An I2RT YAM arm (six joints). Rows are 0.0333 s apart.
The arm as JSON. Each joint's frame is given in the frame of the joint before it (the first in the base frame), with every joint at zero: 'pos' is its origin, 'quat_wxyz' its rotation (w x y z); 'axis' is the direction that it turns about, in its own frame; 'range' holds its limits. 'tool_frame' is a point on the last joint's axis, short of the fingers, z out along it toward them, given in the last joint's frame.
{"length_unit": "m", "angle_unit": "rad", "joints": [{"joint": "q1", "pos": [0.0, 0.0, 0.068], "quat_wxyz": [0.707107, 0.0, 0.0, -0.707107], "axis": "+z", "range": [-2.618, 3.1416]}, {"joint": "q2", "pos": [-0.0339, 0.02, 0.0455], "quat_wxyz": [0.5, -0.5, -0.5, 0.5], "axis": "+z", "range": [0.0, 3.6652]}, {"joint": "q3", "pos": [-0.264, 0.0, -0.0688], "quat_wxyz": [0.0, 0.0, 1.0, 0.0], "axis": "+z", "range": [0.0, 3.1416]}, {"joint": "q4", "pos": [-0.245, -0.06, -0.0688], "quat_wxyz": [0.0, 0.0, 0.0, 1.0], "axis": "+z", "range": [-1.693, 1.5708]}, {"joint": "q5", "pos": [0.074, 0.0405, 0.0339], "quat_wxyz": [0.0, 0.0, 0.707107, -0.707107], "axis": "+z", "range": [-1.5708, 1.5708]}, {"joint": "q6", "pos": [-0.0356, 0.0, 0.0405], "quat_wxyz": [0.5, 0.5, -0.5, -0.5], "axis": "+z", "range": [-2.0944, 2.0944]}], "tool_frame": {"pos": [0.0, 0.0, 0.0], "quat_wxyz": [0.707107, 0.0, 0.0, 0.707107]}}
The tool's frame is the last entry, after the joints.
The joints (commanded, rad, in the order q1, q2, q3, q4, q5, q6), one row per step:
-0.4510, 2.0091, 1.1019, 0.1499, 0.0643, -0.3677
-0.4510, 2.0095, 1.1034, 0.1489, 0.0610, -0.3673
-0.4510, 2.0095, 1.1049, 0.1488, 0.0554, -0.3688
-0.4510, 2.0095, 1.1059, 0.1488, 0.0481, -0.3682
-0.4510, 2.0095, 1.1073, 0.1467, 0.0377, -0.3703
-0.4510, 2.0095, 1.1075, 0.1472, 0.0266, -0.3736
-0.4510, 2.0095, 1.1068, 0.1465, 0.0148, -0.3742
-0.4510, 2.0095, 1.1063, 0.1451, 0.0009, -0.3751
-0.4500, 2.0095, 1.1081, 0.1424, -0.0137, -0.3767
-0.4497, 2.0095, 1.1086, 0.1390, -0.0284, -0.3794
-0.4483, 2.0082, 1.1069, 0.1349, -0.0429, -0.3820
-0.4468, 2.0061, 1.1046, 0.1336, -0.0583, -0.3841
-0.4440, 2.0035, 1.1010, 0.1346, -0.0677, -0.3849
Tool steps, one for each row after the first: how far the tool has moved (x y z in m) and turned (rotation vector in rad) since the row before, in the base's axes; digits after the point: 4 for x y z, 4 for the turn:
0.0003, 0.0000, 0.0002, 0.0022, -0.0012, 0.0021
0.0004, 0.0000, 0.0004, 0.0019, -0.0024, 0.0051
0.0003, 0.0001, 0.0003, 0.0044, -0.0033, 0.0049
0.0003, 0.0003, 0.0002, 0.0054, -0.0017, 0.0090
0.0003, 0.0003, 0.0001, 0.0044, -0.0028, 0.0103
0.0000, 0.0005, -0.0003, 0.0075, -0.0021, 0.0090
0.0000, 0.0005, -0.0003, 0.0088, -0.0022, 0.0107
0.0006, 0.0007, 0.0003, 0.0084, -0.0031, 0.0127
0.0001, 0.0006, -0.0001, 0.0086, -0.0010, 0.0128
-0.0002, 0.0013, -0.0003, 0.0093, 0.0004, 0.0137
-0.0001, 0.0013, 0.0001, 0.0089, -0.0027, 0.0140
-0.0001, 0.0017, 0.0001, 0.0054, -0.0026, 0.0101

